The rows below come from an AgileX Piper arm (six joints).
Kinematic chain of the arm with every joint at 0, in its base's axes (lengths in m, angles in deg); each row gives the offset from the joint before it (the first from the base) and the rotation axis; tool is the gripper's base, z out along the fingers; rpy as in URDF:
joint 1: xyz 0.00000 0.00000 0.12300 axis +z
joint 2: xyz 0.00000 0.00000 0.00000 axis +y
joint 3: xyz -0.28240 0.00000 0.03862 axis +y
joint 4: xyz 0.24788 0.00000 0.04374 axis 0.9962 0 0.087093
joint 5: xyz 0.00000 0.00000 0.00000 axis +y
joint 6: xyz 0.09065 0.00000 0.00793 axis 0.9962 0 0.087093
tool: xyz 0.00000 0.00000 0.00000 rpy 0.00 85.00 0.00
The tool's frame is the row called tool.
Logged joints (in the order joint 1, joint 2, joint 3, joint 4, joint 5, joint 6), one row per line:
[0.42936 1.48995 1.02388 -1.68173 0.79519 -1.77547]
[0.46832 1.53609 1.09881 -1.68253 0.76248 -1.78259]
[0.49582 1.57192 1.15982 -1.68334 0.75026 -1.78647]
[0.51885 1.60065 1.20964 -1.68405 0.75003 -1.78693]
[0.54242 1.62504 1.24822 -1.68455 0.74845 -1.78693]
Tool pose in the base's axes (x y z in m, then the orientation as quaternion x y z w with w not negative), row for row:
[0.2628 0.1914 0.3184 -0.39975 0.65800 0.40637 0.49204]
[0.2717 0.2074 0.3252 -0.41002 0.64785 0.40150 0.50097]
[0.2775 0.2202 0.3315 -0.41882 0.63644 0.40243 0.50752]
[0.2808 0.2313 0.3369 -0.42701 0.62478 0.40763 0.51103]
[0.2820 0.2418 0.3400 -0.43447 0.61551 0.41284 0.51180]
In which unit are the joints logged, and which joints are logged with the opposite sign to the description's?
The joints are logged in radians. Opposite sign: joint 3, joint 4.
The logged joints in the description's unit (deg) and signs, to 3 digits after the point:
[24.601 85.368 -58.664 96.356 45.561 -101.727]
[26.833 88.011 -62.957 96.402 43.687 -102.135]
[28.408 90.064 -66.453 96.448 42.987 -102.357]
[29.728 91.710 -69.307 96.489 42.974 -102.384]
[31.078 93.108 -71.518 96.518 42.883 -102.384]

